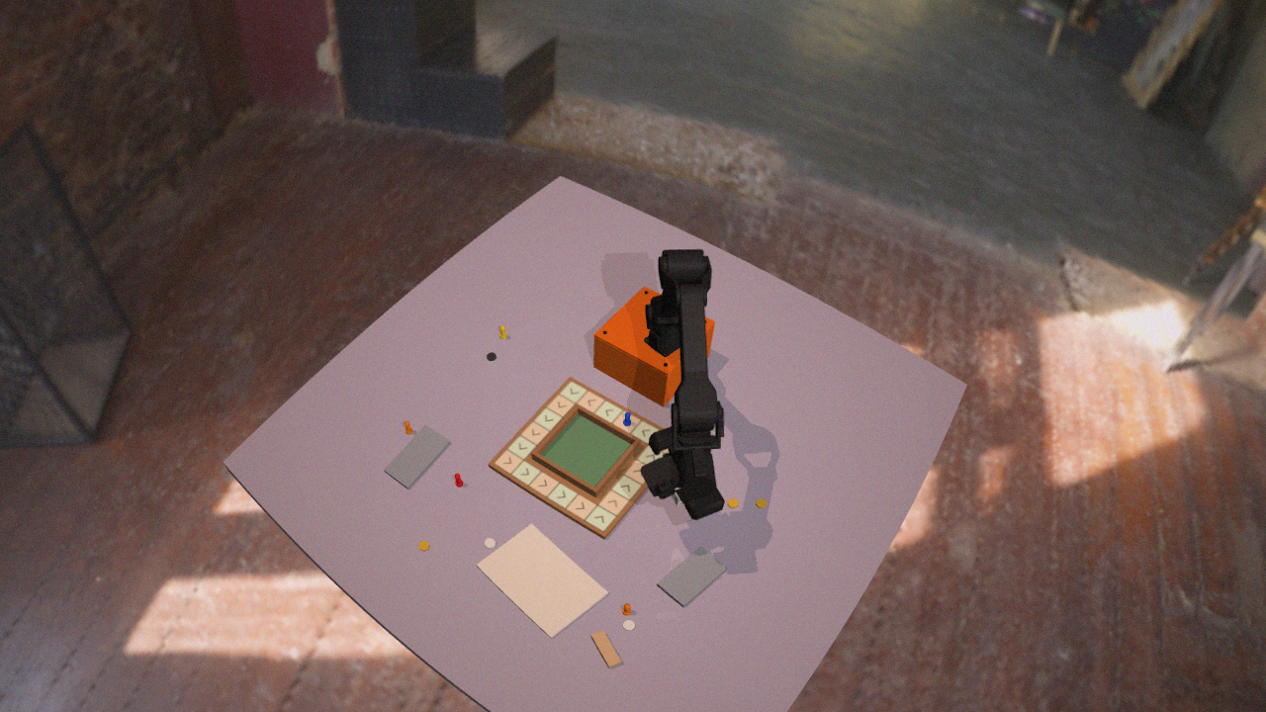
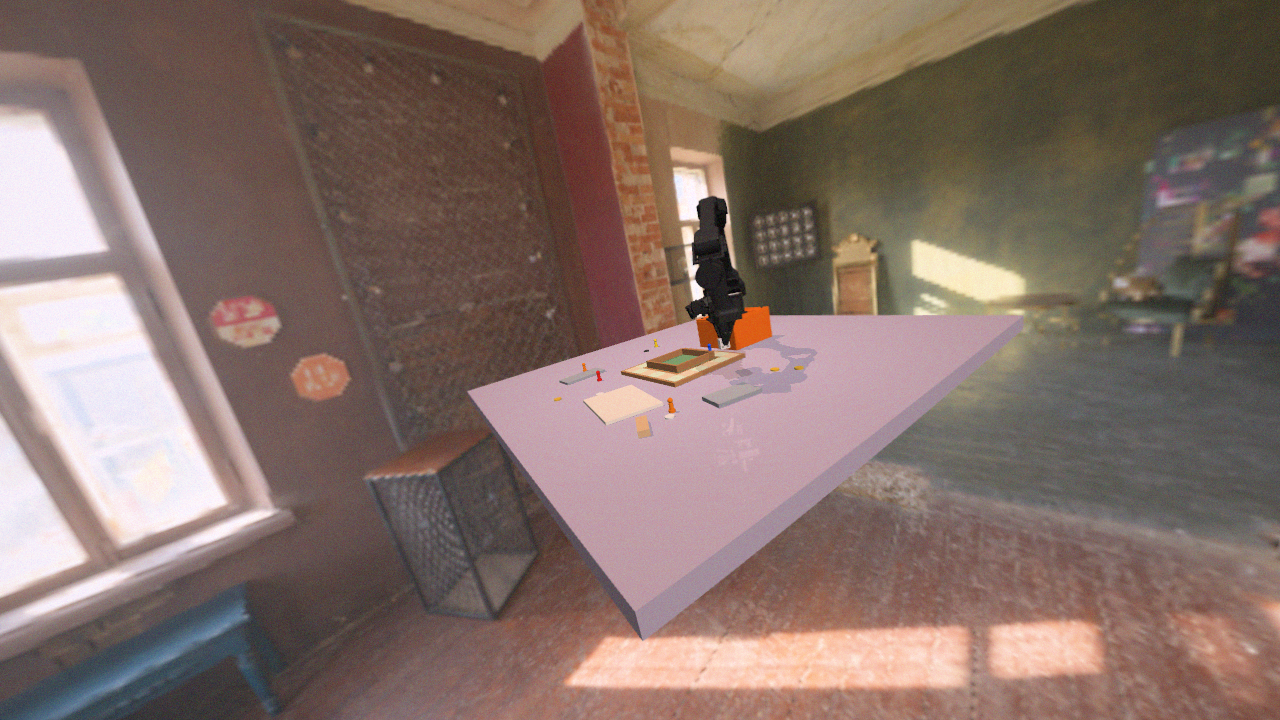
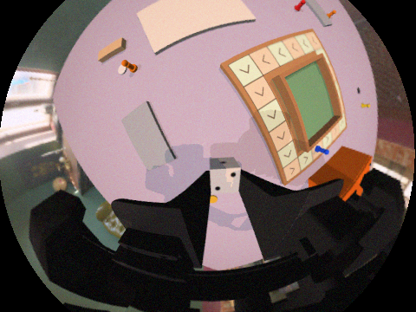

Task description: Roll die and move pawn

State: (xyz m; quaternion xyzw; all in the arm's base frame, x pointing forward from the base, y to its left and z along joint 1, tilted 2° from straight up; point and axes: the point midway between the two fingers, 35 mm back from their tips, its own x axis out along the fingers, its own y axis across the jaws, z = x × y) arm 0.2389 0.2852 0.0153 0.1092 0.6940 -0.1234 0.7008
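Right now the blue pawn is 230 mm to the right of my gripper tip, 90 mm behind it and 70 mm below it. The rest, counted from my gripper tip: wooden block (300 mm ahead, 120 mm to the left, 90 mm below); cream card (290 mm ahead, 90 mm below, 70 mm to the right); white die (right at my gripper tip).
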